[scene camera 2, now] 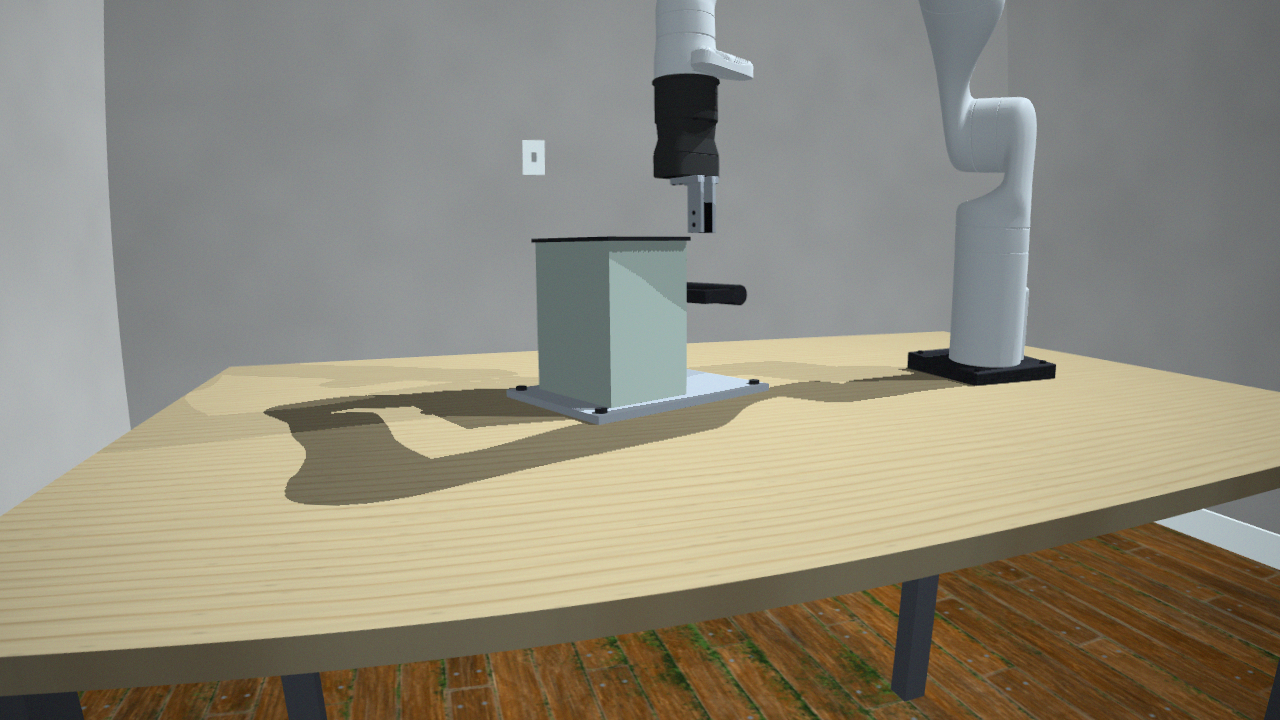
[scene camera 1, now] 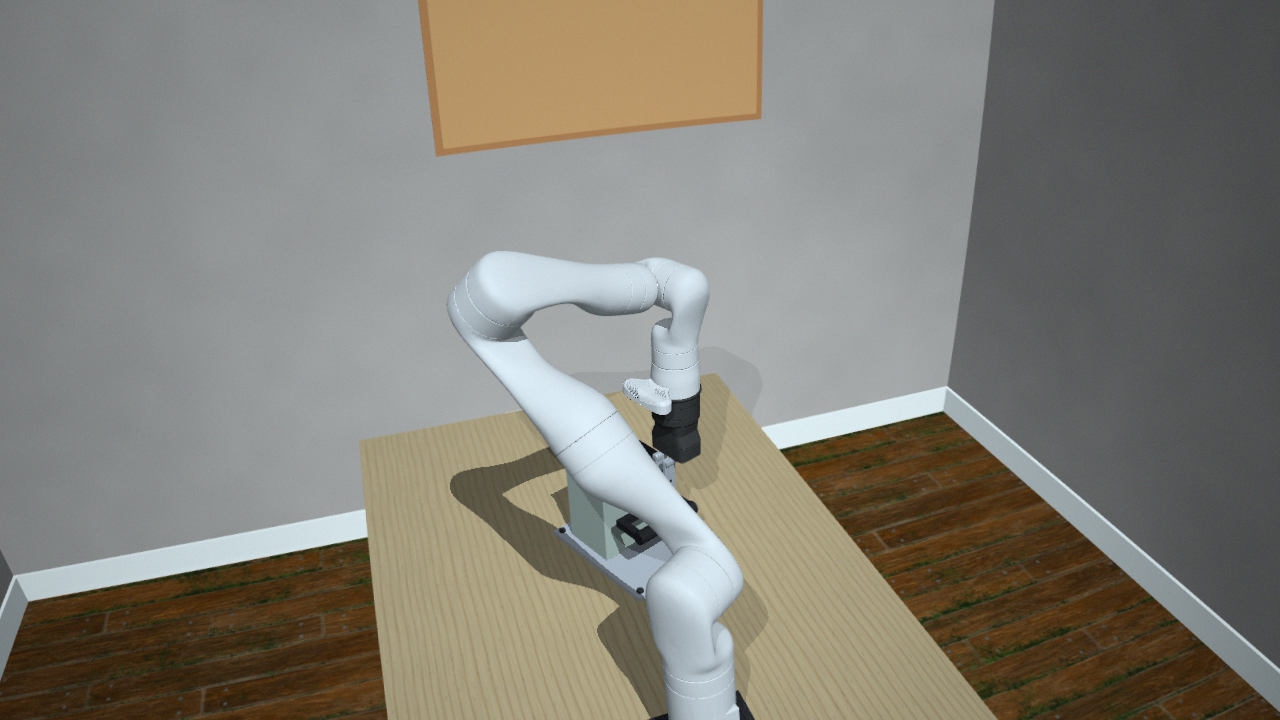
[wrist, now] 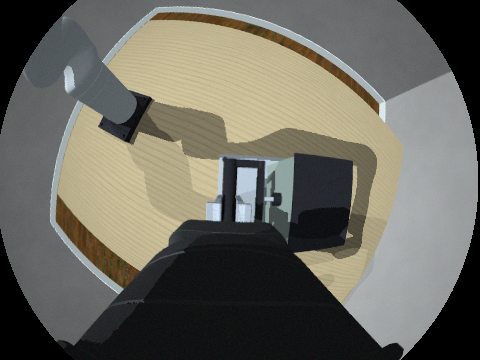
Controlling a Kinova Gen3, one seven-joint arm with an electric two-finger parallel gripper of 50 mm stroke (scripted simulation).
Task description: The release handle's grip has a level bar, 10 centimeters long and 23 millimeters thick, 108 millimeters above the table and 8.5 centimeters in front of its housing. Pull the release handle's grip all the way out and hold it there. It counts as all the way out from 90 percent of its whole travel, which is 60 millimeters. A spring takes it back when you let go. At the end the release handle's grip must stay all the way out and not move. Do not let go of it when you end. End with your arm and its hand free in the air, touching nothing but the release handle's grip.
Labels:
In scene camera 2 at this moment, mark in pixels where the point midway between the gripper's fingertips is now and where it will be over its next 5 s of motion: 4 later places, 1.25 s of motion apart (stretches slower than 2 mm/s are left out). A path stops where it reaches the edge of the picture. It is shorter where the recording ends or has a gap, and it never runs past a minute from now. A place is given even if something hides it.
My gripper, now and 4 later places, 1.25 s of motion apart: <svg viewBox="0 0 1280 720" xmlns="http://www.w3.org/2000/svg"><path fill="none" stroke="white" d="M701 232L700 260L701 276L700 303L719 305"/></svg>

